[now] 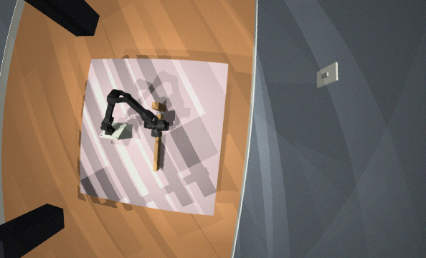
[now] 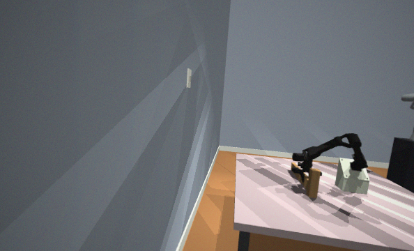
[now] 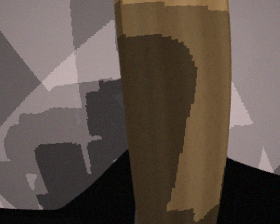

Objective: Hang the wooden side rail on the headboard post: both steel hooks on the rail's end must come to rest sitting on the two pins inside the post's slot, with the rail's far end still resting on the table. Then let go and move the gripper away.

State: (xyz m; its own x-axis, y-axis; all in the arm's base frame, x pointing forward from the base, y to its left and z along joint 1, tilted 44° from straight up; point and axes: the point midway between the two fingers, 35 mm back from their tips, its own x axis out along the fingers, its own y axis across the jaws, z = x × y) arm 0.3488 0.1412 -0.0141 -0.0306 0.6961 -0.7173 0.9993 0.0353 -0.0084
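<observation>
My gripper tip is 14 cm to the right of the headboard post and 5 cm below it.
</observation>
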